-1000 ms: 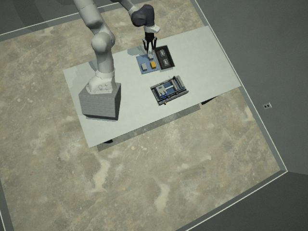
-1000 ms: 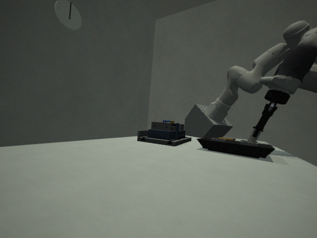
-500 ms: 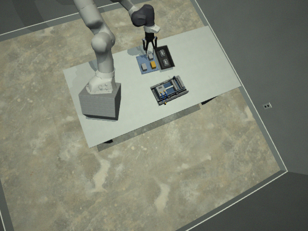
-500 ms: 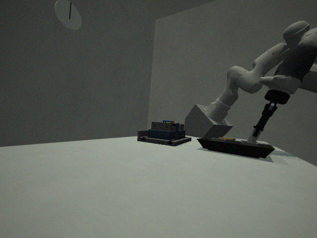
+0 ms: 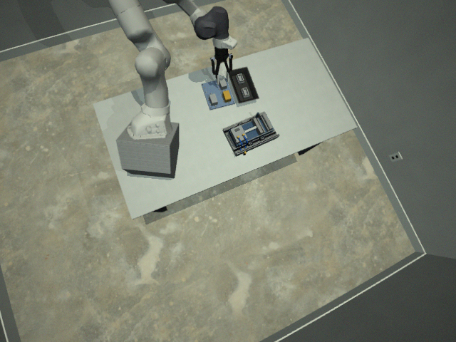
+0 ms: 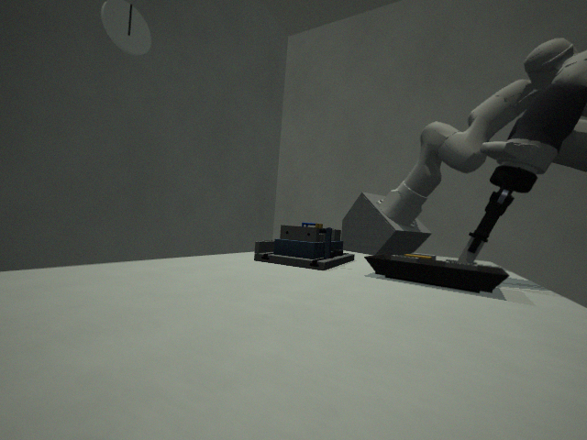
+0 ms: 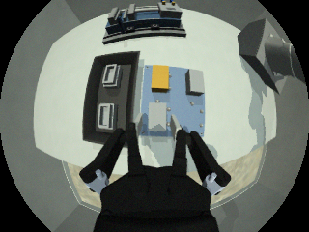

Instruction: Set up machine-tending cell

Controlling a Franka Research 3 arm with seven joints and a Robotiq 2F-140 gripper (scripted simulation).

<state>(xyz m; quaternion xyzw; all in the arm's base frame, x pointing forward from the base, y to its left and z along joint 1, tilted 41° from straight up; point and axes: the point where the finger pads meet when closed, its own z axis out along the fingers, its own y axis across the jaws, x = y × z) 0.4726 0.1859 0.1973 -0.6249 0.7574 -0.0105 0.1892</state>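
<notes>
Right now the brass blank is 11 cm to the right of my hand, 4 cm below it and 1 cm behind it.
</notes>
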